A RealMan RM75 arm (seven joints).
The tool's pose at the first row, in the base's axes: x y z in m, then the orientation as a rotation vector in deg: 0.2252 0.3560 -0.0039 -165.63 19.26 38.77
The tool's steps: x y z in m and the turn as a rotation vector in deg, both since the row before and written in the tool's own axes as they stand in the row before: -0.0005 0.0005 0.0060 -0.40 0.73 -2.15; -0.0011 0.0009 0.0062 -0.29 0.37 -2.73; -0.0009 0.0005 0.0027 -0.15 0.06 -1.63; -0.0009 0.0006 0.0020 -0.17 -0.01 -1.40; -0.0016 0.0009 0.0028 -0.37 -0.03 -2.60; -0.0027 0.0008 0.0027 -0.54 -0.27 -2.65; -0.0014 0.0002 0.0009 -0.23 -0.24 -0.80; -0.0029 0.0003 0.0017 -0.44 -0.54 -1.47; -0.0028 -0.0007 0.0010 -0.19 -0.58 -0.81; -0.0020 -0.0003 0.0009 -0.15 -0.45 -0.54; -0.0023 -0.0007 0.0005 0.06 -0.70 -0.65
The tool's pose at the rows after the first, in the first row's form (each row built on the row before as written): 0.2221 0.3568 -0.0090 -166.24 16.10 37.52; 0.2184 0.3573 -0.0142 -166.49 12.07 36.65; 0.2164 0.3574 -0.0163 -166.51 9.65 36.34; 0.2147 0.3572 -0.0178 -166.52 7.55 36.17; 0.2120 0.3569 -0.0198 -166.52 3.65 35.87; 0.2084 0.3566 -0.0212 -166.51 -0.40 35.93; 0.2067 0.3565 -0.0215 -166.50 -1.67 36.19; 0.2034 0.3563 -0.0219 -166.45 -4.01 36.80; 0.2004 0.3569 -0.0215 -166.27 -5.32 37.54; 0.1982 0.3571 -0.0214 -166.15 -6.21 38.13; 0.1959 0.3576 -0.0207 -165.72 -7.21 39.03
